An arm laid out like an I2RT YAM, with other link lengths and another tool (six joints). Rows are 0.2 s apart.
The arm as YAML. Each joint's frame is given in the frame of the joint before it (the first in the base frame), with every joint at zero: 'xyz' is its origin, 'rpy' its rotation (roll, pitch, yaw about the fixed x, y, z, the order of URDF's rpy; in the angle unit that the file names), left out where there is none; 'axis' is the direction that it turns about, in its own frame. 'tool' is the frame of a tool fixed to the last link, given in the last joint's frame.
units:
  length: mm
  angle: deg
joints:
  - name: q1
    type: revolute
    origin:
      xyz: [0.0, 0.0, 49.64]
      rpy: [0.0, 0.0, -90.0]
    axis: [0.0, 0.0, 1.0]
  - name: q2
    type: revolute
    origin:
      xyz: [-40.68, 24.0, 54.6]
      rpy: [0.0, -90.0, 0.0]
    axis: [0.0, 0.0, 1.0]
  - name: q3
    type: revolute
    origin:
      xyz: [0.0, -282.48, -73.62]
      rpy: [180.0, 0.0, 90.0]
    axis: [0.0, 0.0, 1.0]
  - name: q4
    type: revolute
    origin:
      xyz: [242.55, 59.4, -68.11]
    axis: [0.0, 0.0, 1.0]
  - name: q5
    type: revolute
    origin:
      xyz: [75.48, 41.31, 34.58]
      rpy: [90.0, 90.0, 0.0]
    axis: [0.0, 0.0, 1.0]
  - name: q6
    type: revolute
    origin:
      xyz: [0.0, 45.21, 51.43]
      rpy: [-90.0, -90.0, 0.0]
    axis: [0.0, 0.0, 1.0]
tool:
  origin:
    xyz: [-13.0, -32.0, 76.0]
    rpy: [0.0, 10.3, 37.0]
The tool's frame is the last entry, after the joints.
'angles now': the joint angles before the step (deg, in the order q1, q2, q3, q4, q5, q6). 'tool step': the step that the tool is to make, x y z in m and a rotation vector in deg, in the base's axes. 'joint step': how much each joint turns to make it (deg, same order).
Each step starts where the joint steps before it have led.
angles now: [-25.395, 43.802, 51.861, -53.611, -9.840, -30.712]
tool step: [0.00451, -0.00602, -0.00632, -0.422, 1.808, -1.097]
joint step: [-0.046, 1.890, -0.359, 0.790, 1.562, -0.041]
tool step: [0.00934, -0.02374, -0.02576, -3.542, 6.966, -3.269]
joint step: [-1.559, 5.836, -2.247, 3.136, 5.867, -2.772]
